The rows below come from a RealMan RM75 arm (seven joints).
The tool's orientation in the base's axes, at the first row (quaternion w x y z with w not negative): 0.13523 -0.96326 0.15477 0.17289
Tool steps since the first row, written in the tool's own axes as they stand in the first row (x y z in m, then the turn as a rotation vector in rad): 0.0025 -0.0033 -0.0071 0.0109 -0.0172 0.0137; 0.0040 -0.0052 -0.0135 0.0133 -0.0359 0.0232; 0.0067 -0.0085 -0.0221 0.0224 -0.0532 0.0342; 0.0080 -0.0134 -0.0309 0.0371 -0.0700 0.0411; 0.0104 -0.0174 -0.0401 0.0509 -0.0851 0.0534
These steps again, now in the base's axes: 0.0054 0.0002 0.0062 0.0117 0.0173 -0.0129; 0.0093 -0.0005 0.0118 0.0175 0.0368 -0.0185; 0.0153 -0.0008 0.0192 0.0284 0.0538 -0.0283; 0.0208 0.0006 0.0277 0.0453 0.0677 -0.0366; 0.0270 0.0007 0.0359 0.0592 0.0819 -0.0497
